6 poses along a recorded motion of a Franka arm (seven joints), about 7.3 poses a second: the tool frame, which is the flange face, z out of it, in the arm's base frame.
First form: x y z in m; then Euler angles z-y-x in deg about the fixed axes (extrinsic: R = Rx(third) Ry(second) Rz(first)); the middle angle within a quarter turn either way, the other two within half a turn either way.
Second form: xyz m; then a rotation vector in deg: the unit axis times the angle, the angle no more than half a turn. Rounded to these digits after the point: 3 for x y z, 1 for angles.
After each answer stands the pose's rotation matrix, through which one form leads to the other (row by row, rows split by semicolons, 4 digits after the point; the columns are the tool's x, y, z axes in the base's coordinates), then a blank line. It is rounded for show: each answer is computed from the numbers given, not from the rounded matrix.
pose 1, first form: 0.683 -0.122 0.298 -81.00 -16.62 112.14
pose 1, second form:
0.683 -0.122 0.298 100.8 70.3 -67.0
0.1499 0.9464 -0.2860; 0.3308 -0.3206 -0.8876; -0.9317 0.0384 -0.3611

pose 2, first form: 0.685 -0.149 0.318 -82.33 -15.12 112.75
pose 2, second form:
0.685 -0.149 0.318 99.8 72.8 -66.1
0.1288 0.9567 -0.2608; 0.3511 -0.2900 -0.8903; -0.9274 0.0231 -0.3733

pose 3, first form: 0.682 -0.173 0.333 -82.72 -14.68 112.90
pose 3, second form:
0.682 -0.173 0.333 99.4 73.5 -65.9
0.1226 0.9596 -0.2534; 0.3564 -0.2809 -0.8911; -0.9263 0.0189 -0.3764

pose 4, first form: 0.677 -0.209 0.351 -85.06 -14.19 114.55
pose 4, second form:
0.677 -0.209 0.351 99.2 77.4 -66.0
0.0835 0.9659 -0.2451; 0.3947 -0.2579 -0.8818; -0.9150 -0.0231 -0.4028

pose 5, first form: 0.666 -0.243 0.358 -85.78 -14.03 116.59
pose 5, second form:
0.666 -0.243 0.358 100.2 79.8 -65.2
0.0714 0.9675 -0.2424; 0.4304 -0.2491 -0.8676; -0.8998 -0.0424 -0.4343

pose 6, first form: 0.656 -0.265 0.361 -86.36 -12.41 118.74
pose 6, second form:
0.656 -0.265 0.361 100.3 82.7 -62.9
0.0620 0.9747 -0.2149; 0.4679 -0.2186 -0.8563; -0.8816 -0.0475 -0.4696

